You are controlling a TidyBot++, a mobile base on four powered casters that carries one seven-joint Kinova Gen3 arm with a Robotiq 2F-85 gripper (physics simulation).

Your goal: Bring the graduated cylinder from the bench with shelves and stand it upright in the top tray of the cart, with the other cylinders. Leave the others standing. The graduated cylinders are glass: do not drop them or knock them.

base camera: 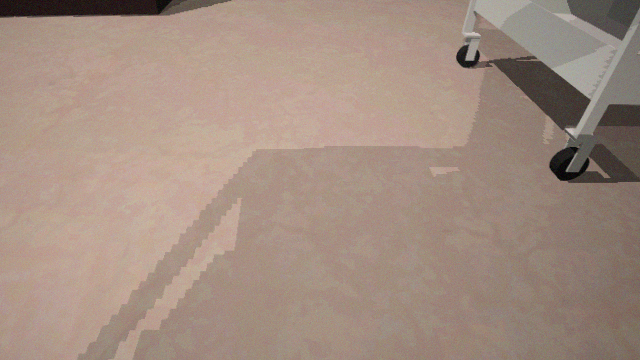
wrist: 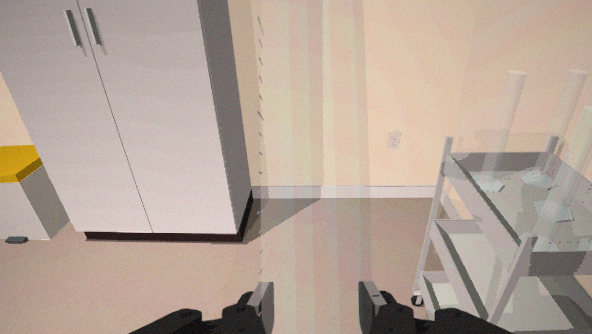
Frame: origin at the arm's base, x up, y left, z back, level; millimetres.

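Seen in the pictures: gripper, between the fingertips: (wrist: 316,301).
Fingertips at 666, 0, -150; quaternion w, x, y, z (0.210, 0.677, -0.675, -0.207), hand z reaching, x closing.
A point is followed by its place in that frame, as x, y, z.
My gripper (wrist: 316,301) @(666, 0, -150) is shut on a clear graduated cylinder (wrist: 316,150) @(755, -1, -142), which stands upright between the fingers as a wide transparent band with dark tick marks along its left side. Its base and top do not show. The cart (base camera: 602,95) @(-249, -406, -494) (wrist: 434,235) @(31, -421, -891) stands to the right in both views, apart from the gripper. In the wrist view, its top tray (wrist: 485,205) @(329, -417, -666) holds several upright glass cylinders, among them one at the left (wrist: 507,120) @(480, -518, -832), one at the back (wrist: 569,112) @(497, -690, -841) and one at the right (wrist: 575,165) @(495, -505, -566). The bench with shelves does not show.
A tall white cabinet (wrist: 150,125) @(312, 686, -1281) with a dark base (base camera: 80,6) @(-370, 619, -1328) stands at the left. A low cabinet with a yellow top (wrist: 20,159) @(54, 1637, -1495) is at the far left. A wall (wrist: 415,65) @(424, -543, -1727) with a power outlet (wrist: 394,139) @(7, -477, -1725) is behind. Cart casters (base camera: 468,56) @(-366, -431, -915) (base camera: 569,164) @(-363, -417, -495) rest on the floor at the right.
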